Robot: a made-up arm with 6 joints.
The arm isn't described. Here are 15 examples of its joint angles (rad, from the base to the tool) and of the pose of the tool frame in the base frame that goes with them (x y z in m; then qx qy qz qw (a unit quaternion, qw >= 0)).
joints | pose
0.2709 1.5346 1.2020 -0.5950 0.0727 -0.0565 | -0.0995 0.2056 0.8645 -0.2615 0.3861 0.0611 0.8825
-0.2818 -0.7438 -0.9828 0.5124 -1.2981 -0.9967 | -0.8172 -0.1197 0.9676 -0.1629 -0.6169 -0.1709 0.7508
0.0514 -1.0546 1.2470 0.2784 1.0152 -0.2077 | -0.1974 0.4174 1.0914 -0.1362 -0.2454 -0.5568 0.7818
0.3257 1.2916 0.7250 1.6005 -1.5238 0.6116 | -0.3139 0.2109 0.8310 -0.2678 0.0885 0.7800 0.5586
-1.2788 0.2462 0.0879 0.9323 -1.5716 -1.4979 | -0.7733 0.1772 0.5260 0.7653 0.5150 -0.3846 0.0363
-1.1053 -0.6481 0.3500 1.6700 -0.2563 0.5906 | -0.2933 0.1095 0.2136 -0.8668 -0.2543 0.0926 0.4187
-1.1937 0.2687 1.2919 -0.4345 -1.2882 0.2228 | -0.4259 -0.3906 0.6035 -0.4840 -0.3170 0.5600 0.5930
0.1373 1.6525 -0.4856 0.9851 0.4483 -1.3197 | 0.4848 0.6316 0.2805 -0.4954 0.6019 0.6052 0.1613
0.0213 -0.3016 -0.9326 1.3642 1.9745 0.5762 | 0.0919 0.2450 1.0584 -0.1893 0.7203 -0.3736 0.5529
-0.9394 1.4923 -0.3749 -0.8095 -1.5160 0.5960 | -0.0430 0.2384 0.3946 -0.3025 -0.2571 -0.4853 0.7790
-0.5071 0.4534 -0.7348 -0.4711 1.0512 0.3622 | 0.2227 -0.0036 0.6853 0.4263 0.7444 -0.2703 0.4371
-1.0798 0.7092 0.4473 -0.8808 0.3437 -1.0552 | 0.2602 0.1097 0.7506 -0.6715 0.4805 -0.1384 0.5468
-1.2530 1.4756 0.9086 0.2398 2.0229 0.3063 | -0.2335 -0.4991 0.5253 0.4241 -0.3328 0.7503 0.3826
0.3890 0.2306 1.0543 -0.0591 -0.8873 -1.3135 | -0.6062 0.4874 0.5729 -0.6122 -0.5324 -0.3888 0.4365
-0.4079 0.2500 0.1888 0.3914 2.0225 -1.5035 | 0.4945 0.0177 0.2187 -0.4531 0.8562 0.2290 0.0953
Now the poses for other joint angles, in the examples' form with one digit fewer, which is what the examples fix.
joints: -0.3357 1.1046 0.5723 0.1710 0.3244 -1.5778
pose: 0.259 0.646 0.340 -0.866 0.406 0.270 0.108
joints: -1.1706 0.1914 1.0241 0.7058 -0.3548 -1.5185
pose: -0.535 -0.126 -0.137 0.827 0.267 -0.131 0.478
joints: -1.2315 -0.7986 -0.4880 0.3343 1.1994 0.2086
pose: 0.004 0.385 0.704 -0.412 0.512 -0.211 0.723
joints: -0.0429 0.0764 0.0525 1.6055 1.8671 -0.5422
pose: 0.453 0.261 0.808 -0.563 0.659 -0.459 0.193
